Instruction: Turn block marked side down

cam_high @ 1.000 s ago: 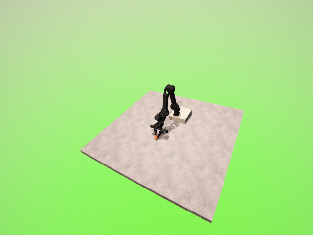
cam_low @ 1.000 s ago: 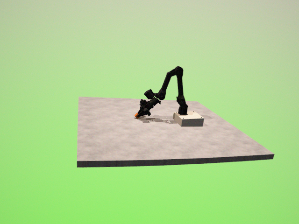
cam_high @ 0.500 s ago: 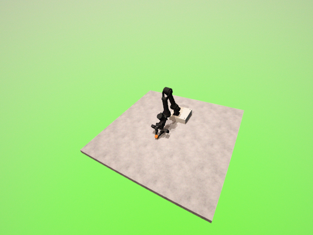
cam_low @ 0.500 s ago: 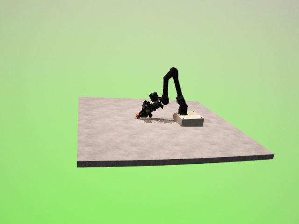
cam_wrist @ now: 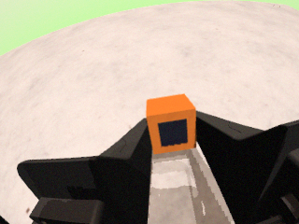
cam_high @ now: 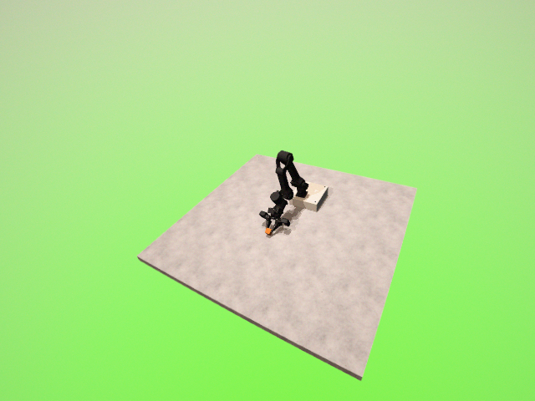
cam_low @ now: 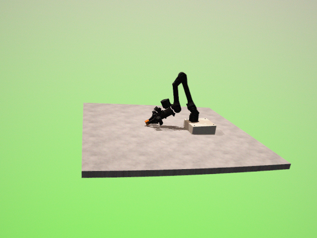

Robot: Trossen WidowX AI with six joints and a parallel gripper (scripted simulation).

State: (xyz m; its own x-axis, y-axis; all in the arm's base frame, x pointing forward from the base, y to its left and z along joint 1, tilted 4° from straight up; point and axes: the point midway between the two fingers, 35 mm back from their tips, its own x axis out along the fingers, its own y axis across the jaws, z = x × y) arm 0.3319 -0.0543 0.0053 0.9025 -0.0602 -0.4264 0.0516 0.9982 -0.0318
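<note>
Now: gripper tip 10 mm past the orange block.
</note>
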